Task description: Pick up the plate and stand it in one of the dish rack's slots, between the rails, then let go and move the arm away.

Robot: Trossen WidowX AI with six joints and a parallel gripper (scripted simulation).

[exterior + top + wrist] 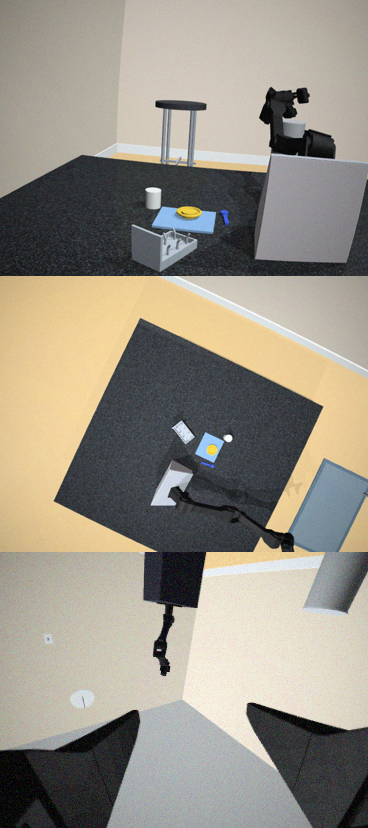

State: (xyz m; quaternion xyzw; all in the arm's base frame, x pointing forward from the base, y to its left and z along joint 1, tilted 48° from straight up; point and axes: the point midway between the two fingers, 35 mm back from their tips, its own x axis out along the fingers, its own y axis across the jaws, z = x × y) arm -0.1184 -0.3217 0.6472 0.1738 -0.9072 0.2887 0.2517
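Now: the yellow plate 56 cm to the left of my gripper tip, 46 cm ahead of it and 31 cm below it. Round my gripper tip: grey dish rack: 77 cm to the left, 50 cm ahead, 30 cm below; then white cup: 56 cm ahead, 50 cm to the left, 30 cm below; then blue spoon: 55 cm to the left, 36 cm ahead, 32 cm below.
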